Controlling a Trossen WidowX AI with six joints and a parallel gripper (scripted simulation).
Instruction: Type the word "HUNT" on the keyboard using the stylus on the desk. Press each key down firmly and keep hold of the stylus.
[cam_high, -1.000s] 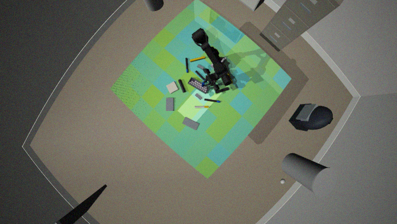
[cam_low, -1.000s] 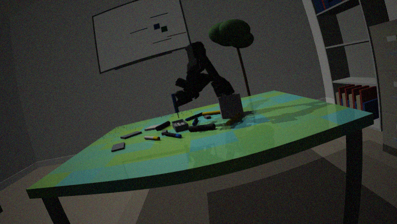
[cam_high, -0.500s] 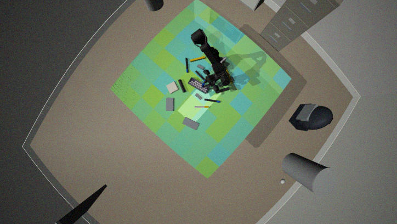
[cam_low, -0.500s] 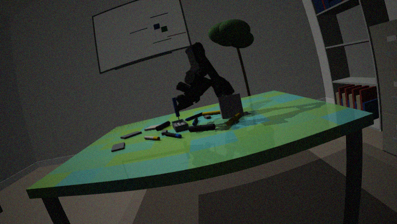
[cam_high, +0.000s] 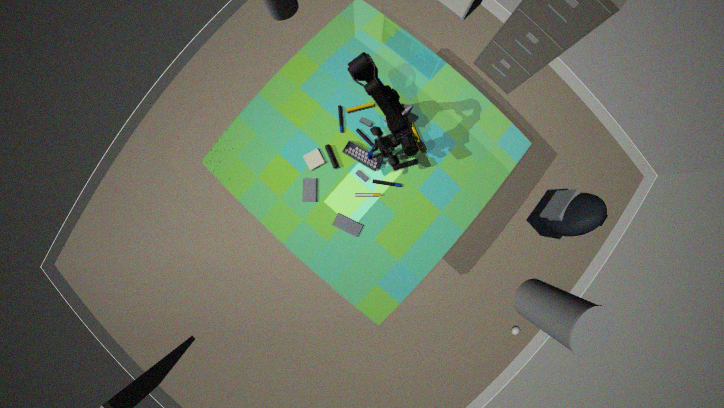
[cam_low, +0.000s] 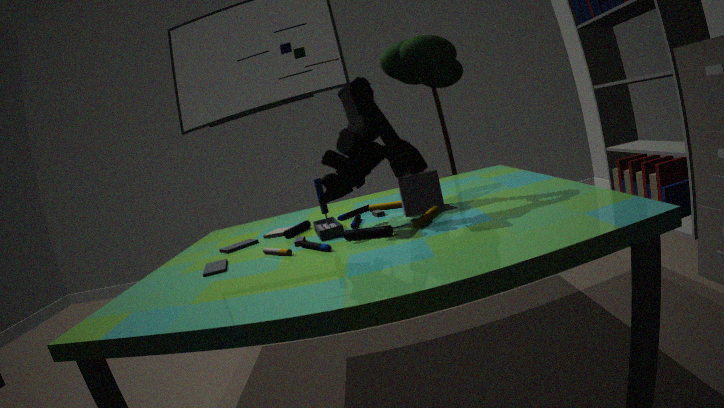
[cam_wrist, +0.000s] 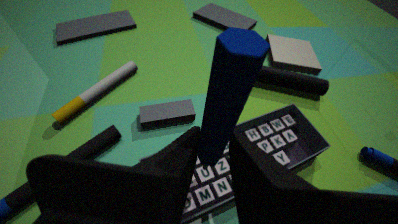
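My gripper tip is now 2 cm above the stylus. Round my gripper tip: beige block (17 cm ahead, 21 cm to the right, 8 cm below); yellow marker (13 cm ahead, 11 cm to the left, 8 cm below).
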